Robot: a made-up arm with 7 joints.
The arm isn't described. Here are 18 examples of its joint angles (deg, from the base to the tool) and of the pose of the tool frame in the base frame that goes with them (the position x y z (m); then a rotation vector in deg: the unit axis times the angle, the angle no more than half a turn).
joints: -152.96 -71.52 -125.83 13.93 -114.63 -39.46 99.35
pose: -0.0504 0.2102 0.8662 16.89 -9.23 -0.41
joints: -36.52 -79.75 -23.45 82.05 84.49 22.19 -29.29
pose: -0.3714 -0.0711 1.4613 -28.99 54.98 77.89
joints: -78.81 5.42 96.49 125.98 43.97 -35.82 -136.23
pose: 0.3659 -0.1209 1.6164 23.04 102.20 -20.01
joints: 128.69 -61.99 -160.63 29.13 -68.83 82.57 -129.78
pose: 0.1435 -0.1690 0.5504 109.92 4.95 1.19
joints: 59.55 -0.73 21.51 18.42 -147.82 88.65 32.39
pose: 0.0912 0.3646 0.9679 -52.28 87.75 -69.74
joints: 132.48 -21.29 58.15 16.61 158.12 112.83 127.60
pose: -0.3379 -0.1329 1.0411 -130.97 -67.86 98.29
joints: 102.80 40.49 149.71 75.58 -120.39 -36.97 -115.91
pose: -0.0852 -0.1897 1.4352 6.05 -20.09 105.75
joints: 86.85 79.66 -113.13 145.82 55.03 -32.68 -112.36
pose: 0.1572 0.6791 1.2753 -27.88 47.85 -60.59
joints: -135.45 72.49 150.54 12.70 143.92 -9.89 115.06
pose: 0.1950 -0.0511 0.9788 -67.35 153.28 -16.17
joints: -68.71 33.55 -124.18 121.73 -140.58 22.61 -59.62
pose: -0.3168 -0.3289 1.5995 -5.33 42.33 5.78
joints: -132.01 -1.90 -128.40 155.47 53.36 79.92 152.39
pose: -0.0494 0.2932 1.7099 -56.45 -16.42 -21.01
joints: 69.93 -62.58 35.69 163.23 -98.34 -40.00 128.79
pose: -0.4163 -0.5643 1.3332 -137.62 -41.23 55.06
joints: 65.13 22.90 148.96 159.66 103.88 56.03 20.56
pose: -0.0405 0.1392 1.7344 9.81 85.17 51.51
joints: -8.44 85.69 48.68 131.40 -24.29 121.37 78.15
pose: 0.6142 0.1468 0.6126 -105.33 -39.63 -3.22
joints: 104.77 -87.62 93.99 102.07 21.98 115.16 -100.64
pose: -0.3971 -0.5422 0.9229 -61.67 -10.08 -87.36
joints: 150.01 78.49 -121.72 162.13 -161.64 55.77 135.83
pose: -0.6528 0.4954 1.1703 -77.75 -26.47 23.58
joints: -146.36 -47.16 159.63 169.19 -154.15 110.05 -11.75
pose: 0.4962 0.3023 1.4650 104.91 47.91 -52.25
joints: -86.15 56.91 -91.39 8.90 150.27 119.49 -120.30
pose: -0.3108 -0.0631 0.8343 104.97 37.44 6.91
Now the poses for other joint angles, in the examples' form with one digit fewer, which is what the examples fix.
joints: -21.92 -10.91 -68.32 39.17 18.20 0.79 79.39
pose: -0.090 -0.458 1.028 69.8 -38.9 83.7
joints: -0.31 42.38 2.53 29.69 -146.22 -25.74 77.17
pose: 0.212 0.060 0.696 24.3 -79.6 -15.1
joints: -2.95 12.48 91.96 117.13 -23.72 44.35 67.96
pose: 0.190 0.495 1.508 15.2 -84.5 -96.3
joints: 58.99 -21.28 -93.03 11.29 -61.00 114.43 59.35
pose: 0.067 -0.239 0.901 -107.5 -45.1 38.5
